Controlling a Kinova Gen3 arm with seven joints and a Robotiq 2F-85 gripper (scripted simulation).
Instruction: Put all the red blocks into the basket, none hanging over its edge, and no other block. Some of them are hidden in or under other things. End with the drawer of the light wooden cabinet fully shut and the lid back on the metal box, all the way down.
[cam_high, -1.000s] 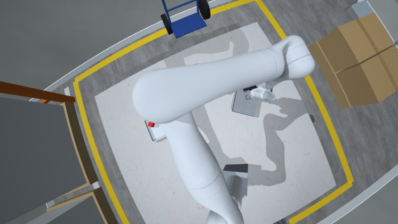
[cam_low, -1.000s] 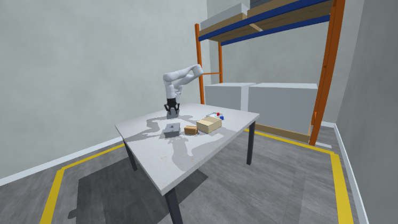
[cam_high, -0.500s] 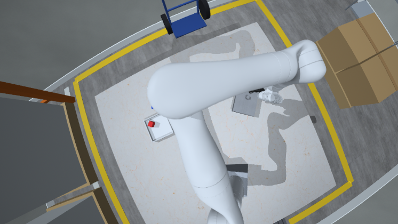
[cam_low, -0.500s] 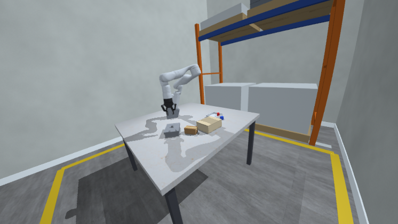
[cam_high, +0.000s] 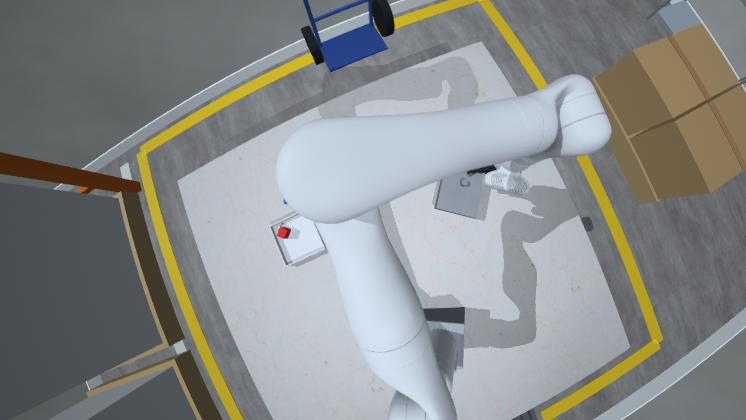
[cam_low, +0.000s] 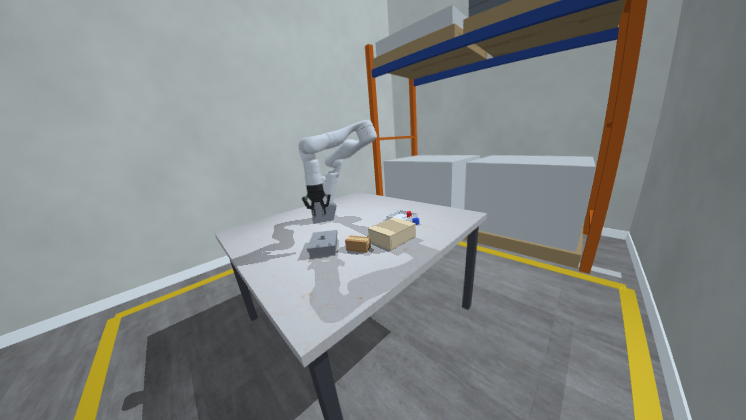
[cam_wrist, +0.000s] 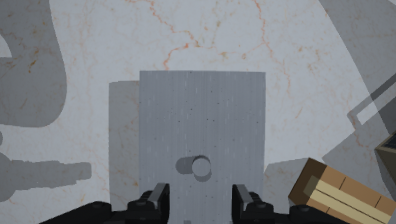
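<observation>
Right now the lid is 140 mm below my hand. Also, from my hand: light wooden cabinet (250 mm to the left, 240 mm ahead, 150 mm below); then cardboard box (160 mm ahead, 150 mm below, 80 mm to the left); then drawer (250 mm to the left, 230 mm ahead, 150 mm below).
</observation>
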